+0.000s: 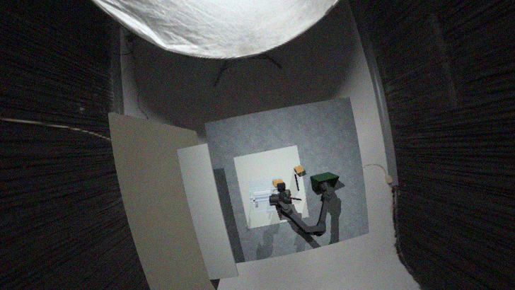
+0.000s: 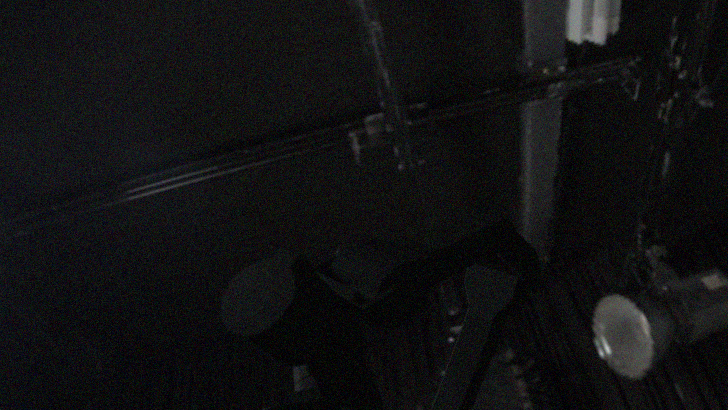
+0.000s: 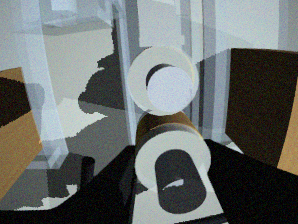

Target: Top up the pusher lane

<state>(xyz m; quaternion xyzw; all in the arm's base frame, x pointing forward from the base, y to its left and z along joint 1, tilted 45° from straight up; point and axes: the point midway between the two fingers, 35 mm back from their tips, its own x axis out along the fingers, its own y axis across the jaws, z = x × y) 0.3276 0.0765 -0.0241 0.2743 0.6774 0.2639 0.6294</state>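
My gripper tip is 140 mm short of the clear pusher lane, 20 mm to the right of it and 40 mm above it.
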